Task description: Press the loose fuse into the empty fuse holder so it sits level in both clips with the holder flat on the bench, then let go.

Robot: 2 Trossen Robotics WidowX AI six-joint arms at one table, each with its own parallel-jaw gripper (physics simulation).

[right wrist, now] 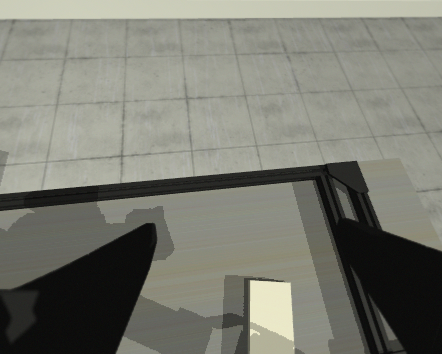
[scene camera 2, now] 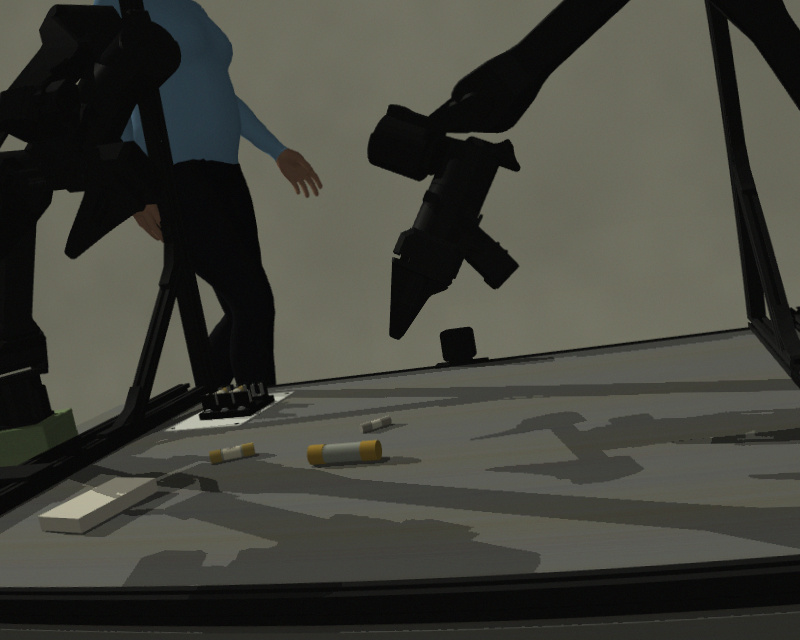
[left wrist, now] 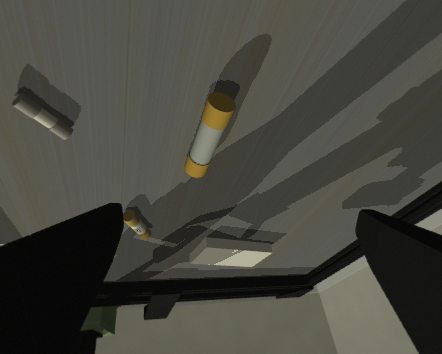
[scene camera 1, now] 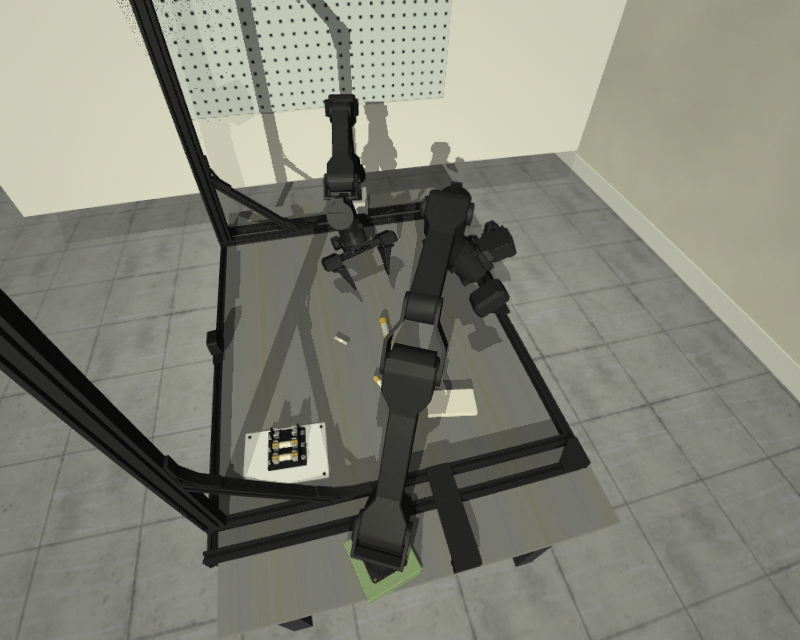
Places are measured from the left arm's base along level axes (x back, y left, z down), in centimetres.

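Pixels of known places: left gripper, fingertip midpoint: (scene camera 2: 395,337) (left wrist: 240,217) (scene camera 1: 372,282); right gripper, fingertip midpoint: (right wrist: 245,229) (scene camera 2: 29,258); right arm's base at its link origin: (scene camera 2: 24,421) (left wrist: 80,334) (scene camera 1: 382,555).
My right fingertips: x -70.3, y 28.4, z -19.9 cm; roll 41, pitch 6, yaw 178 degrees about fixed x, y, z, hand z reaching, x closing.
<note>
For each thing: its top centre in the pictures, then the offset to it from my right fingertips. "spot": a spot on its surface instead.
- black fuse holder block at its top centre: (scene camera 2: 227,388) (scene camera 1: 282,448) dx -16.5, dy -44.9, dz +22.8 cm
- white plate at a spot on its surface: (scene camera 2: 193,423) (scene camera 1: 313,464) spot: dx -19.2, dy -39.0, dz +26.2 cm
- cream block at its top centre: (scene camera 2: 98,496) (left wrist: 231,258) (right wrist: 271,325) (scene camera 1: 451,401) dx -7.8, dy -8.4, dz +24.9 cm
A black fuse holder block (scene camera 1: 286,450) (scene camera 2: 230,402) sits on a white plate (scene camera 1: 316,460) (scene camera 2: 193,423); two positions hold fuses and the back one looks empty. Three loose fuses lie on the bench: a large gold-capped one (scene camera 1: 384,326) (scene camera 2: 344,451) (left wrist: 207,137), a smaller gold-capped one (scene camera 1: 377,381) (scene camera 2: 232,453) (left wrist: 137,225), partly hidden by the right arm in scene camera 1, and a small silver one (scene camera 1: 340,339) (scene camera 2: 376,423) (left wrist: 44,115). My left gripper (scene camera 1: 374,287) (left wrist: 240,217) is open and empty, above the bench behind the fuses. My right gripper (right wrist: 245,229) is open and empty, high over the bench's right side.
A cream block (scene camera 1: 453,403) (scene camera 2: 93,507) (left wrist: 232,252) (right wrist: 270,315) lies right of the fuses in scene camera 1. The right arm stretches across the bench from its green base block (scene camera 1: 380,590) (scene camera 2: 40,437). Black frame rails edge the bench. A person stands behind in scene camera 2.
</note>
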